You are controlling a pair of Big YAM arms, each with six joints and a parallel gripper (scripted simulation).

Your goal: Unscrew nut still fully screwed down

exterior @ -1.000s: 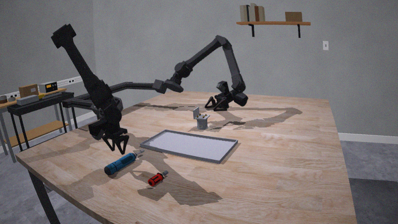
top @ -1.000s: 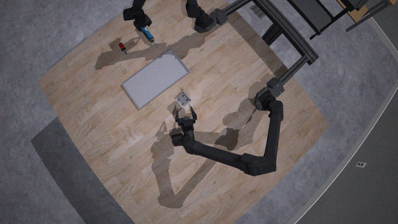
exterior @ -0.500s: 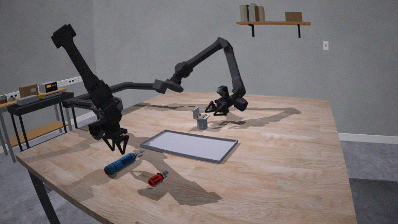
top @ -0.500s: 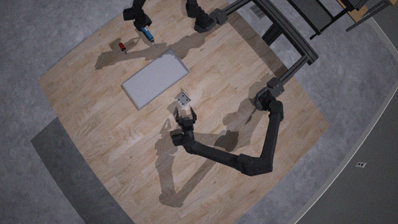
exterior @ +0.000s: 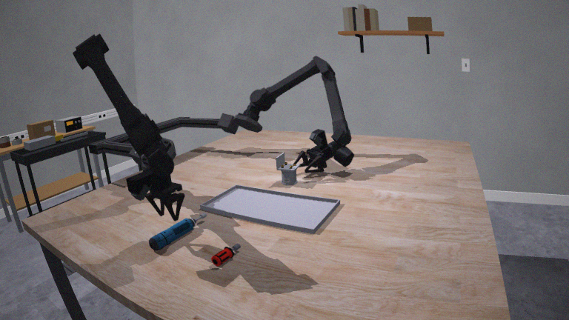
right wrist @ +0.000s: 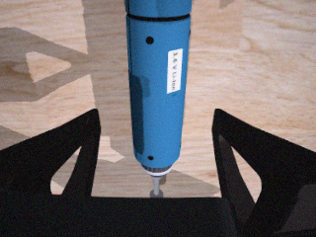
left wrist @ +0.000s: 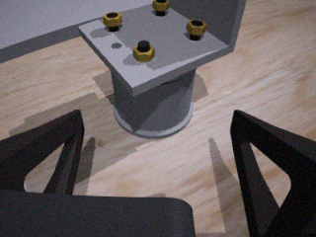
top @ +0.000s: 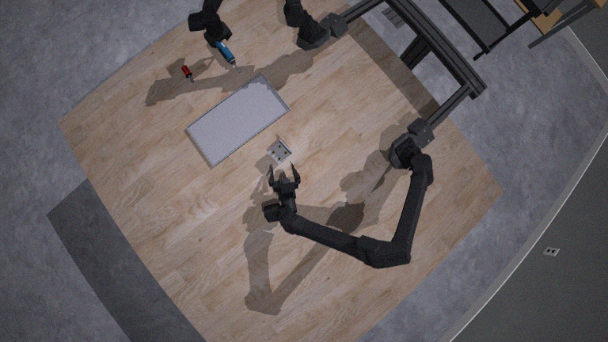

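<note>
The joint module is 20 mm behind my left hand, 50 mm to the right of it and 10 mm below it. Also, from my left hand: shallow grey tray 30 mm ahead, 290 mm to the right, 40 mm below; grey bracket plate 20 mm behind, 50 mm to the right, 30 mm above; nut 10 mm behind, 30 mm to the right, 20 mm above.
</note>
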